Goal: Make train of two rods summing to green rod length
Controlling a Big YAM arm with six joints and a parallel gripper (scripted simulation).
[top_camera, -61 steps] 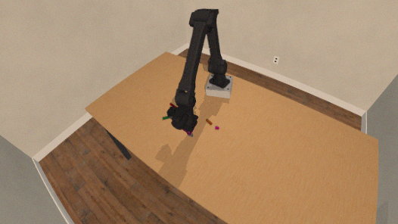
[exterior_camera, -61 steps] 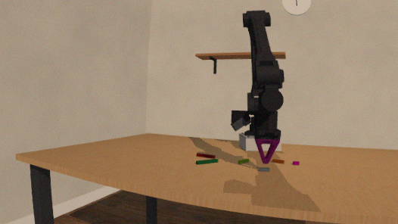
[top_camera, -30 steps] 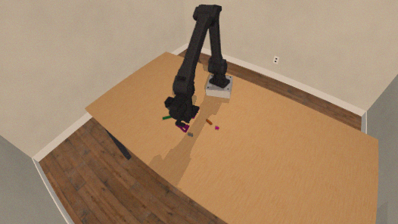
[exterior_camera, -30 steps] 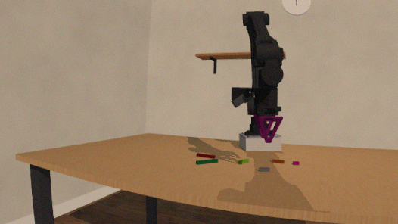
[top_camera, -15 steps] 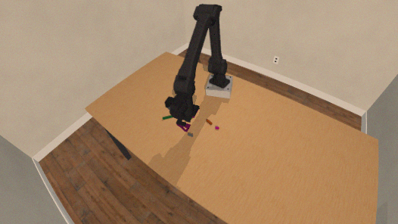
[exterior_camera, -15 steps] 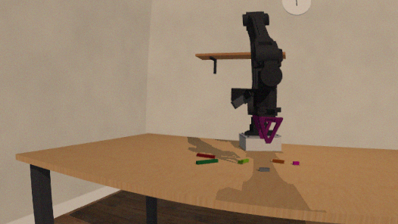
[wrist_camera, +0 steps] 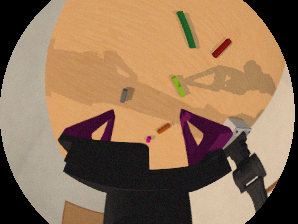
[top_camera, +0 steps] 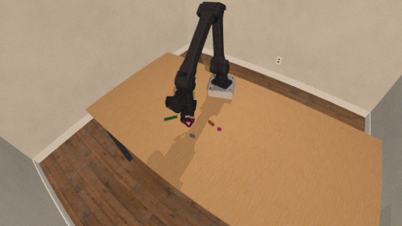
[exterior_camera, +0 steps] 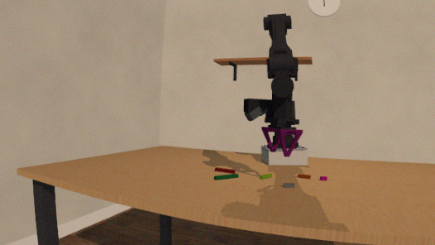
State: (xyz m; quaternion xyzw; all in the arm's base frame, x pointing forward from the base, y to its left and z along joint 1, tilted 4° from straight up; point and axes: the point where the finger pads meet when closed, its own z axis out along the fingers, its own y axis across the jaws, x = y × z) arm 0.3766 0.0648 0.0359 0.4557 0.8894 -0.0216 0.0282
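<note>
The lime rod is 9 cm below my hand, 5 cm to the right of it and 5 cm behind it. The rest, counted from my hand: green rod 15 cm to the right, 9 cm below, 2 cm ahead; then orange rod 10 cm behind, 9 cm below, 6 cm to the left; then grey rod 9 cm below, 4 cm to the left, 4 cm ahead.
</note>
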